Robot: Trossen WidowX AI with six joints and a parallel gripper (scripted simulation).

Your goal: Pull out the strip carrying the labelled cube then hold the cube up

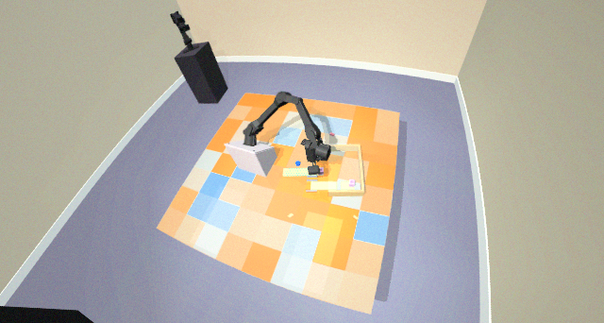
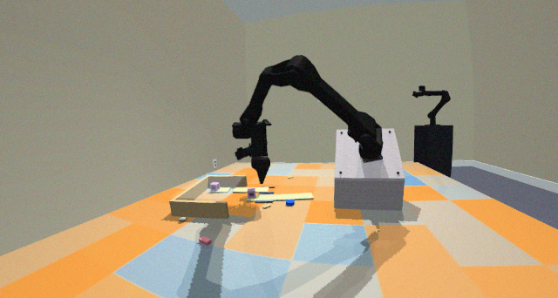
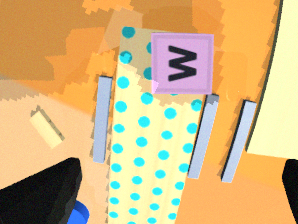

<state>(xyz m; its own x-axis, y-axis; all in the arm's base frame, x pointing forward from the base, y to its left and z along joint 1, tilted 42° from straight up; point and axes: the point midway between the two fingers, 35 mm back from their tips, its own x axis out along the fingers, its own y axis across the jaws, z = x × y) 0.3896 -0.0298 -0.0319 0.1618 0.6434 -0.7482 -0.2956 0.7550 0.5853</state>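
Right now my gripper tip is 110 mm past the blue disc, 60 mm to the right of it and 60 mm above it. From my gripper tip the other things lie so: pink block (320 mm to the left, 60 mm below, 60 mm ahead).
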